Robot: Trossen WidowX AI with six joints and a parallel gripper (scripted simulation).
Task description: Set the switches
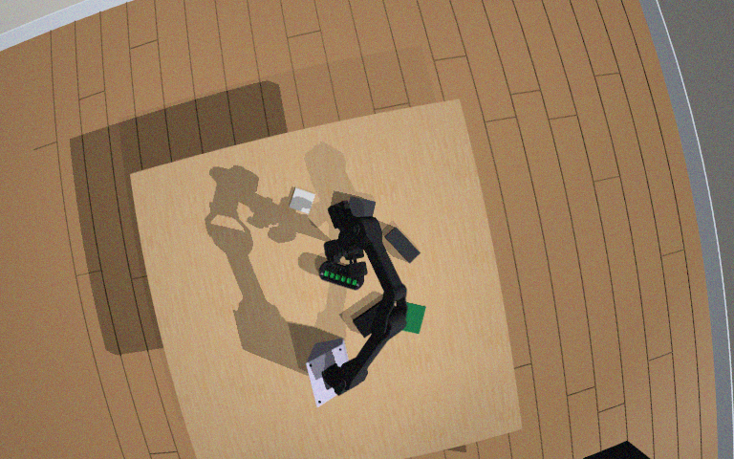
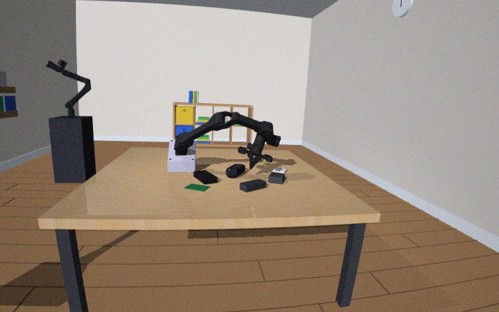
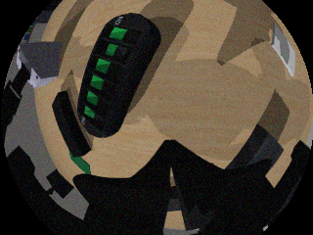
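The dark grey square block is 14 cm ahead of my gripper tip, 5 cm to the right of it and 3 cm below it. Round my gripper tip: dark grey oblong block (16 cm to the right, 3 cm below, 2 cm behind); then white block (22 cm ahead, 14 cm to the left, 5 cm below); then black block (24 cm behind, 4 cm below, 1 cm to the right).
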